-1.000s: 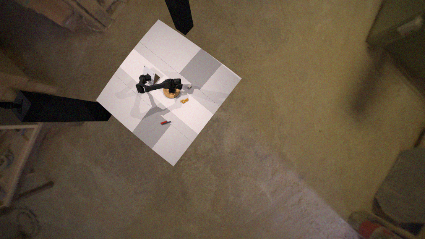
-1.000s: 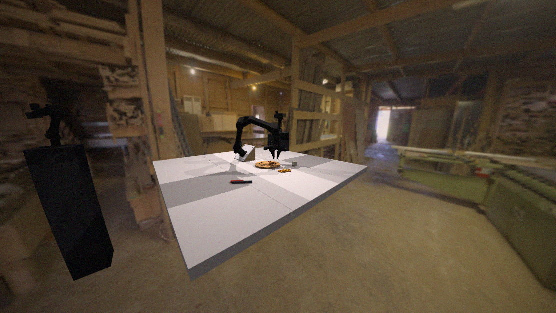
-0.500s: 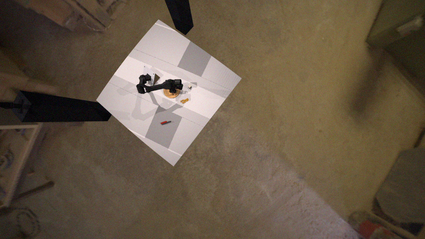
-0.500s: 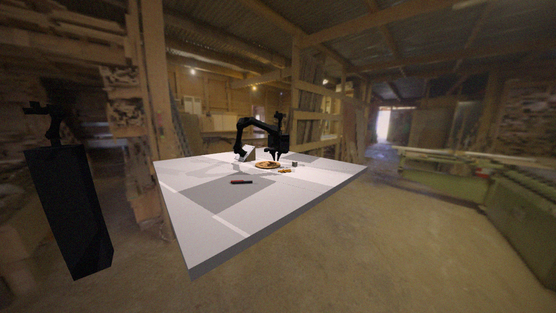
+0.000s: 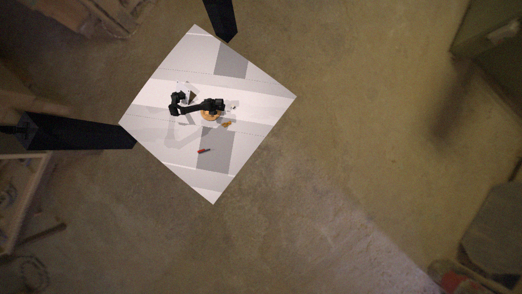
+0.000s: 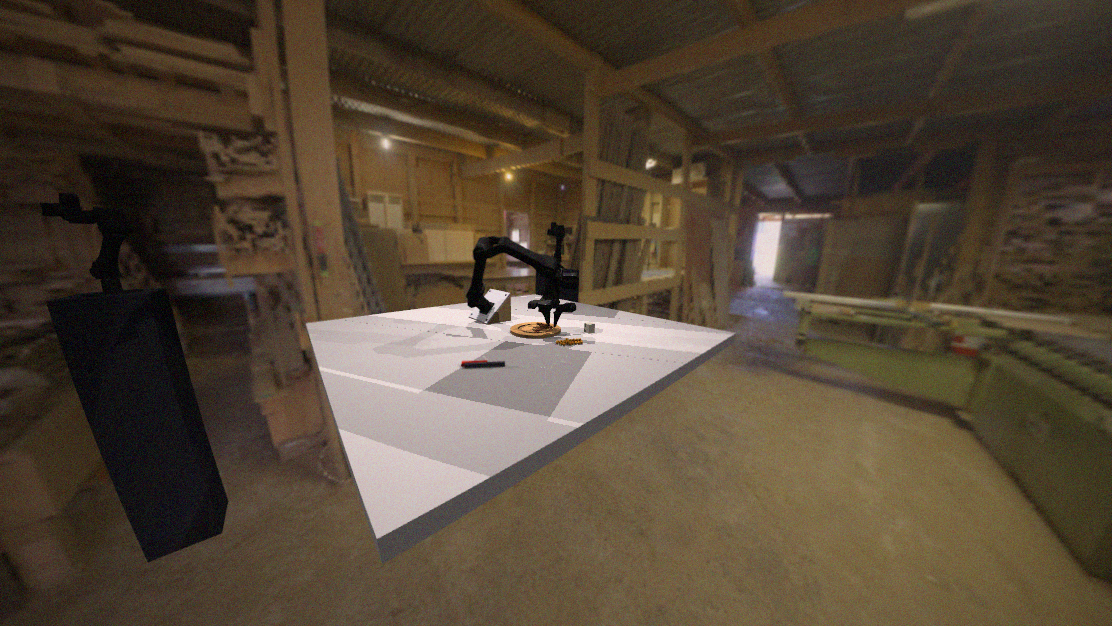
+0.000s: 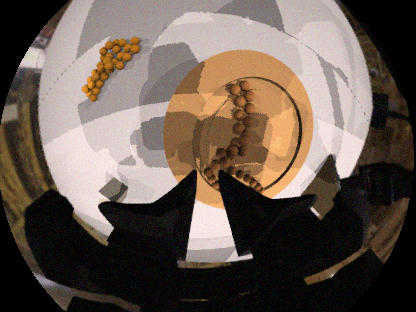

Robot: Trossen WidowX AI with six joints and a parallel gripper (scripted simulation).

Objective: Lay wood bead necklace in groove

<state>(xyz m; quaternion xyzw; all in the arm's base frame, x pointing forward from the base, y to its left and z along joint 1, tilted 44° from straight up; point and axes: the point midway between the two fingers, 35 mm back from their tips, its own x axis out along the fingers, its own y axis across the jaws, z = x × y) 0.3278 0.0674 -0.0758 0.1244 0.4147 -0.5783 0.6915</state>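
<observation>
My gripper tip is 11 cm short of the small grey cube and 10 cm to the right of it. From my gripper tip the other things lie so: black marker 40 cm to the right, 14 cm ahead, 1 cm below.
</observation>
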